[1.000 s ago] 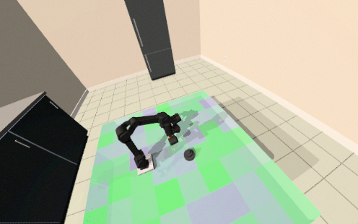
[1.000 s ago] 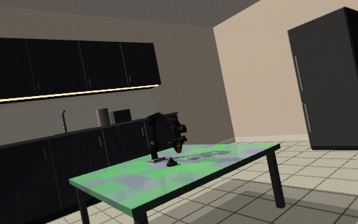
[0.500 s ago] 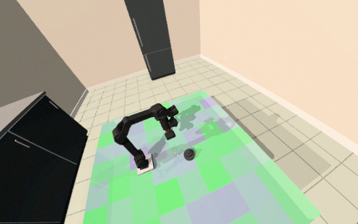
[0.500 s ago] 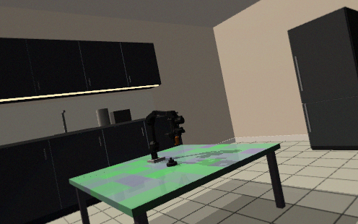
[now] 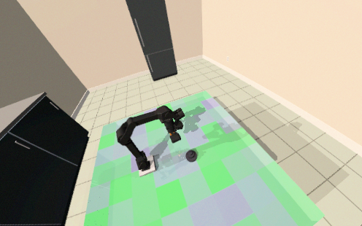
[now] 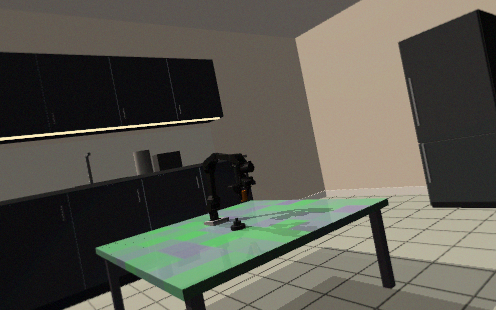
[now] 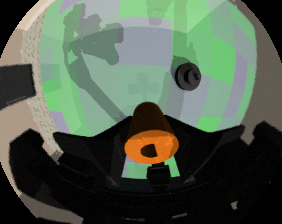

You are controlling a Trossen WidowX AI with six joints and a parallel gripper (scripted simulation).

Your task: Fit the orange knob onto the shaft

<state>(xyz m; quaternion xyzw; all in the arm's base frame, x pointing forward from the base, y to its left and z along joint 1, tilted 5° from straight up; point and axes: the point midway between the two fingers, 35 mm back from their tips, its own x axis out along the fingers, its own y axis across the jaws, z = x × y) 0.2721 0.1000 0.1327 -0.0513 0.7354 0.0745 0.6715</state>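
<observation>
Now: gripper tip 9 cm short of the dark round pedestal, 12 cm to the left of it and 11 cm above it. The rest, counted from my gripper tip: orange knob 2 cm above.
</observation>
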